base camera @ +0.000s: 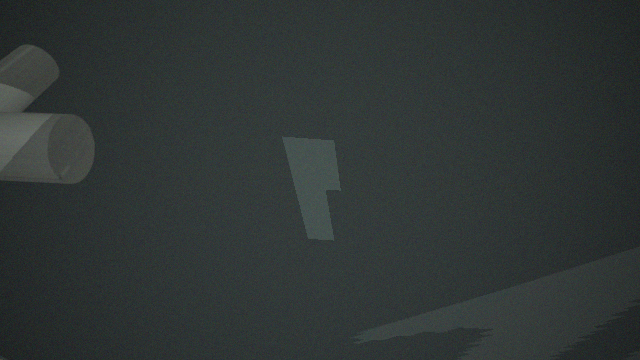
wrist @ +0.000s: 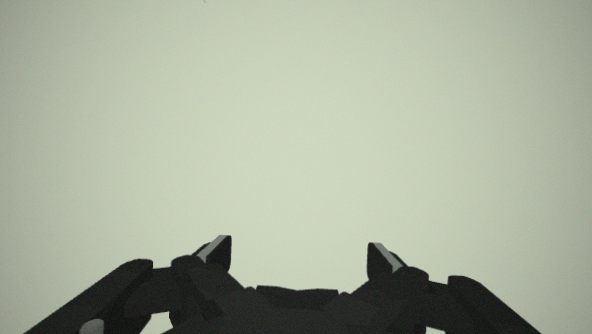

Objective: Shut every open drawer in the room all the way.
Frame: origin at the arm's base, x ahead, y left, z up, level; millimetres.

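Seen in the pictures: gripper, fingertip midpoint: [wrist: 298,253].
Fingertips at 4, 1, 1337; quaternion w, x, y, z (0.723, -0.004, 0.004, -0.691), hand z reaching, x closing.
Observation:
Offsets run from my fingertips to a thing's top centre, as dx, dy, dz. "pt": to the spot under its first point.
My gripper [wrist: 298,253] is open and empty, its two dark fingers wide apart at the bottom of the wrist view, in front of a plain pale green surface. In the base camera view a dark grey-green flat front @(pt +182, +47, -1510) [base camera: 200,250] fills the picture at close range. A pale rounded bar @(pt +146, +49, -1423) [base camera: 30,147], with a second round piece @(pt +175, +68, -1425) [base camera: 35,70] meeting it at an angle, juts in from the left edge and looks like part of a handle. Whether this front belongs to a drawer, and whether any drawer stands open, cannot be told.
A small lighter patch of light [base camera: 312,180] lies on the middle of the dark front. A broader lighter band @(pt +179, -113, -1547) [base camera: 540,305] with jagged shadow edges crosses its lower right. The dark front stands close before the base camera.

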